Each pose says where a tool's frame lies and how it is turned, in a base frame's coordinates. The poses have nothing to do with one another.
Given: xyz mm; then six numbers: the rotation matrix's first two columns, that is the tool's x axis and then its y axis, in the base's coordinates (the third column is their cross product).
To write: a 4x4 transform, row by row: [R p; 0 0 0 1], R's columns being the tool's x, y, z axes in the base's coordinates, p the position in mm. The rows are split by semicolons. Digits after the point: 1 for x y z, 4 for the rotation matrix.
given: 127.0 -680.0 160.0 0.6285 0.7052 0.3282 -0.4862 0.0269 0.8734
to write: 0.6285 -0.4862 0.6071 127.0; 0.7052 0.0269 -0.7085 -680.0; 0.3282 0.8734 0.3598 160.0; 0 0 0 1
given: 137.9 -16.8 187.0 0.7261 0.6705 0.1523 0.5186 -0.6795 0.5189
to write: 0.7261 0.5186 0.4514 137.9; 0.6705 -0.6795 -0.2978 -16.8; 0.1523 0.5189 -0.8411 187.0; 0 0 0 1
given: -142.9 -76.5 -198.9 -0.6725 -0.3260 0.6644 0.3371 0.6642 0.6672
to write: -0.6725 0.3371 -0.6588 -142.9; -0.3260 0.6642 0.6727 -76.5; 0.6644 0.6672 -0.3368 -198.9; 0 0 0 1
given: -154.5 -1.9 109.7 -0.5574 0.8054 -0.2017 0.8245 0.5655 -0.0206
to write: -0.5574 0.8245 0.0975 -154.5; 0.8054 0.5655 -0.1778 -1.9; -0.2017 -0.0206 -0.9793 109.7; 0 0 0 1
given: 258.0 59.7 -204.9 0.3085 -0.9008 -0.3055 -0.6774 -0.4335 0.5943
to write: 0.3085 -0.6774 -0.6678 258.0; -0.9008 -0.4335 0.0236 59.7; -0.3055 0.5943 -0.7439 -204.9; 0 0 0 1
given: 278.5 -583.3 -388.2 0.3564 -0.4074 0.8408 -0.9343 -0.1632 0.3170
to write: 0.3564 -0.9343 0.0081 278.5; -0.4074 -0.1632 -0.8985 -583.3; 0.8408 0.3170 -0.4388 -388.2; 0 0 0 1
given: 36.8 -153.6 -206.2 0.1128 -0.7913 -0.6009 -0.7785 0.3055 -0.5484
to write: 0.1128 -0.7785 0.6175 36.8; -0.7913 0.3055 0.5297 -153.6; -0.6009 -0.5484 -0.5816 -206.2; 0 0 0 1
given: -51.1 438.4 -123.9 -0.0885 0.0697 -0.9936 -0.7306 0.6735 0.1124
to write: -0.0885 -0.7306 0.6770 -51.1; 0.0697 0.6735 0.7359 438.4; -0.9936 0.1124 -0.0087 -123.9; 0 0 0 1
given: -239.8 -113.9 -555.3 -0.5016 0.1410 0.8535 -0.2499 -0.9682 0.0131
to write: -0.5016 -0.2499 0.8282 -239.8; 0.1410 -0.9682 -0.2067 -113.9; 0.8535 0.0131 0.5209 -555.3; 0 0 0 1
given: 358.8 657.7 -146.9 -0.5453 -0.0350 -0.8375 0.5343 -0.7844 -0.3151
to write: -0.5453 0.5343 -0.6459 358.8; -0.0350 -0.7844 -0.6193 657.7; -0.8375 -0.3151 0.4464 -146.9; 0 0 0 1
